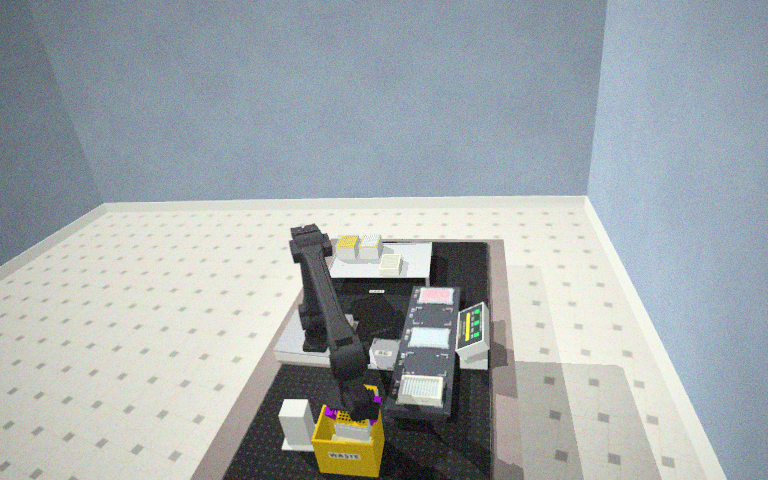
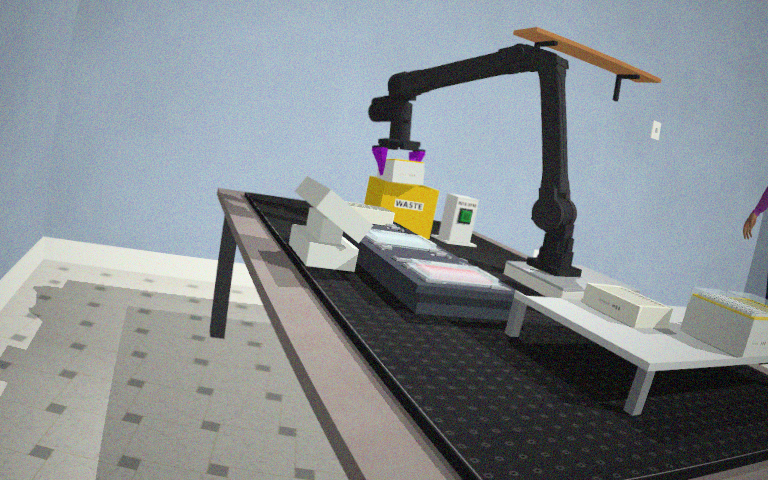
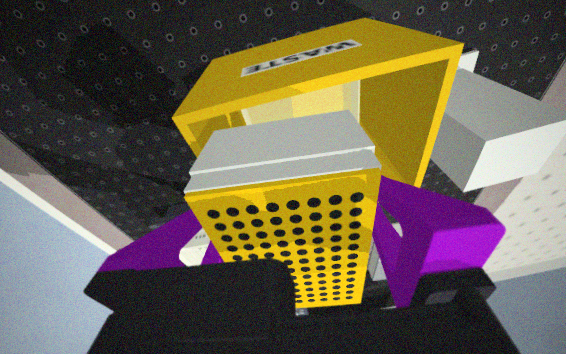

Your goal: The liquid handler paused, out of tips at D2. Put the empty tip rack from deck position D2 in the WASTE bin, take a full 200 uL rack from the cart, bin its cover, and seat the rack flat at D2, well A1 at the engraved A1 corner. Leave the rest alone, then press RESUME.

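Places are measured from the arm's base along level axes (x right, y ahead, z up), in millimetres.
Where they show: gripper, between the fingertips: (image 1: 355, 421) (image 3: 289, 184); arm's base, origin of its link: (image 1: 317, 340) (image 2: 553, 270).
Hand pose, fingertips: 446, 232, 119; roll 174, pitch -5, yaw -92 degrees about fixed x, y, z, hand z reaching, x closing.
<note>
Each offset is from my fingertips to the centre of the thing, as dx, dy, dz. "pt": to the spot under its first point.
My gripper (image 1: 352, 417) (image 2: 399, 164) (image 3: 289, 184) is shut on a tip rack @[-23, +3, +16] (image 1: 352, 431) (image 2: 404, 171) (image 3: 300, 220) with a yellow top of open holes and grey-white sides. The rack is held over the mouth of the yellow WASTE bin @[-2, -25, -81] (image 1: 368, 452) (image 2: 421, 220) (image 3: 390, 45), its underside near rim height. A pale object @[-2, -25, -130] (image 3: 320, 102) shows inside the bin, partly hidden by the rack. The deck (image 1: 424, 362) (image 2: 464, 310) has two vacant positions; the engravings are too small to read. The RESUME button @[pt -90, -182, -69] (image 2: 464, 216) is green, on a white box.
The white cart (image 1: 416, 266) (image 2: 600, 345) bears a yellow-topped rack @[-1030, -218, -31] (image 1: 347, 247), a pale-topped rack @[-1028, -110, -31] (image 1: 370, 246) and a cream box @[-890, -6, -73] (image 1: 390, 264) (image 2: 623, 305). A cream rack @[-192, +157, -86] (image 1: 420, 390) and two plates @[-686, +194, -94] (image 1: 436, 294) @[-439, +175, -94] (image 1: 429, 337) sit on the deck. A tilted screen @[pt -413, +321, -30] (image 1: 472, 327) stands beside it.
</note>
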